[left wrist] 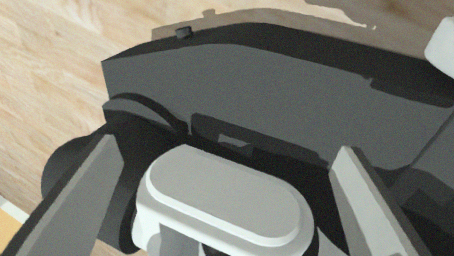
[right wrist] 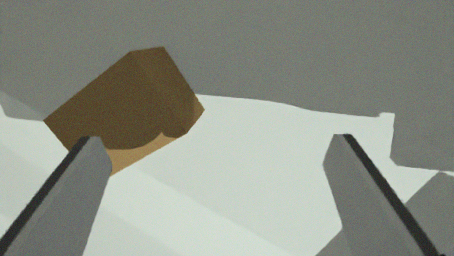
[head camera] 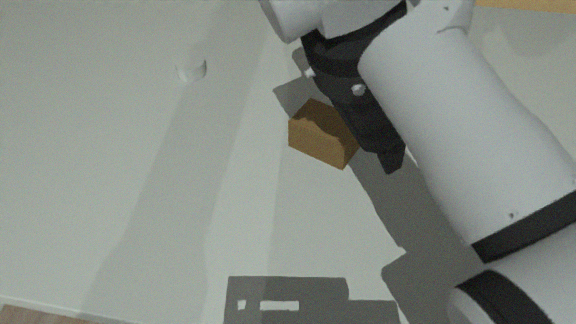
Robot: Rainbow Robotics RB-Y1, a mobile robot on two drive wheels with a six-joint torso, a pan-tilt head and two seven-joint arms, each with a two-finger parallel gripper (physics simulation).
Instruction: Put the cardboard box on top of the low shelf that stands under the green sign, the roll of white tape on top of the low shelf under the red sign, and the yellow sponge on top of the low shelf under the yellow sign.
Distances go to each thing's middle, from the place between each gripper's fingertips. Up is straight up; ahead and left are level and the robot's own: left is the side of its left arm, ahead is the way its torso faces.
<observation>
Now: the brown cardboard box (head camera: 317,129) 93 cm ahead of my left hand, 38 cm above it and 28 cm to the right of it.
Now: the brown cardboard box 7 cm ahead of my right hand, 5 cm to the left of it and 7 cm below it.
</observation>
